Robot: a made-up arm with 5 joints.
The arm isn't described. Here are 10 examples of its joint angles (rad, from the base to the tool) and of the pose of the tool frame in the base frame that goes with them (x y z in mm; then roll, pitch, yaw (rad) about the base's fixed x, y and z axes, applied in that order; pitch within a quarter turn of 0, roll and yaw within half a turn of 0).
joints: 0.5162 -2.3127 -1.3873 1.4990 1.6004
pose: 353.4 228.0 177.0 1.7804 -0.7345 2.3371
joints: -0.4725 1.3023 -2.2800 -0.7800 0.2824
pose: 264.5 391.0 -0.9 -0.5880 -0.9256 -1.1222
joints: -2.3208 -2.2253 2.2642 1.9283 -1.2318
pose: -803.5 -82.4 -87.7 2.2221 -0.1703 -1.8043
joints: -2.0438 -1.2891 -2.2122 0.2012 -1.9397
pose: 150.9 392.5 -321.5 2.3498 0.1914 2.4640
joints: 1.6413 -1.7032 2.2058 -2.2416 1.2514
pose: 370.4 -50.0 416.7 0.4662 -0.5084 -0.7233
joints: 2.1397 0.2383 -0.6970 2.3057 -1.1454
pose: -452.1 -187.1 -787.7 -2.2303 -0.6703 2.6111
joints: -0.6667 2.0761 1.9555 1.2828 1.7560
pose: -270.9 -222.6 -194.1 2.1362 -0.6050 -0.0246
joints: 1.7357 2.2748 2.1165 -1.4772 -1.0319
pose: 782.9 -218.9 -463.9 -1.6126 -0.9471 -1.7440
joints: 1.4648 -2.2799 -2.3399 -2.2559 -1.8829
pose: -5.7 -173.6 -604.2 -2.1022 -0.1727 1.9776
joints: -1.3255 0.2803 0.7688 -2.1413 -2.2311
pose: -241.8 712.7 -176.4 1.2167 -0.7204 -1.8844
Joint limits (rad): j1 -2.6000..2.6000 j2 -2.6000..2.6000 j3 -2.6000..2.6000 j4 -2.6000..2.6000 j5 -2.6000..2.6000
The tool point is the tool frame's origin. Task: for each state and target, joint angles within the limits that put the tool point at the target. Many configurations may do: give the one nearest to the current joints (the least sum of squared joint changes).
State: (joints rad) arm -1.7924 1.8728 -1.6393 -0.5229 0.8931
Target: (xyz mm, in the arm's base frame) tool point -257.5 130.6 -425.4
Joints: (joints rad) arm -2.0555 2.5605 -0.7505 -0.9418 1.2795
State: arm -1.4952 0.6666 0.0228 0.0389 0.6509
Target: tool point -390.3 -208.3 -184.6
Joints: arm -2.1319 0.6010 0.2908 0.5068 1.1075
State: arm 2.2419 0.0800 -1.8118 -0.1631 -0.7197
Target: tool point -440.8 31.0 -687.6
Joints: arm 2.5824 0.8455 -1.2626 0.5004 -1.1148
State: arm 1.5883 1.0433 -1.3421 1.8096 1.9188
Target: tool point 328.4 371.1 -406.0
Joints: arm 1.4864 1.2658 -1.4881 1.8793 1.7297
